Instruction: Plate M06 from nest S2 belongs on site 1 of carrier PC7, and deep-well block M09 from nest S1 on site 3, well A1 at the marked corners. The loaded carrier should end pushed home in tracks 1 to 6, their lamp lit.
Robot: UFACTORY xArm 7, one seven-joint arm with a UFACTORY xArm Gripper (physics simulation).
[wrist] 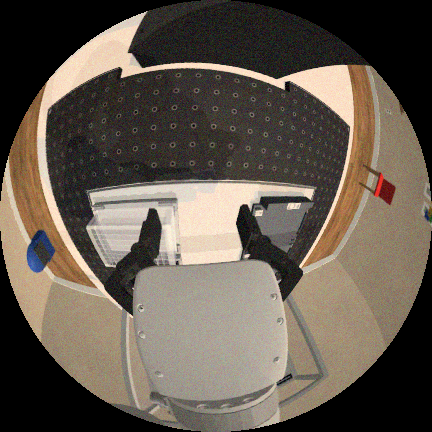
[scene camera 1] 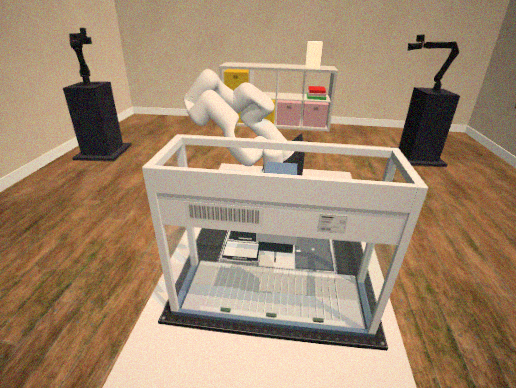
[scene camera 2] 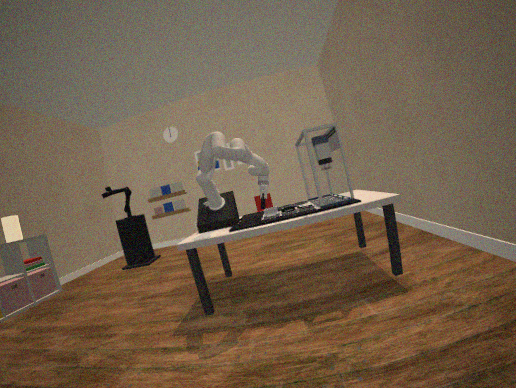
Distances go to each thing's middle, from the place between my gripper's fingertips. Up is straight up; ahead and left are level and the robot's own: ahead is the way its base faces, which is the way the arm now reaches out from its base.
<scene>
My hand is 100 mm to the left of the clear well plate [wrist: 112, 231], 40 mm short of it and 30 mm above it.
</scene>
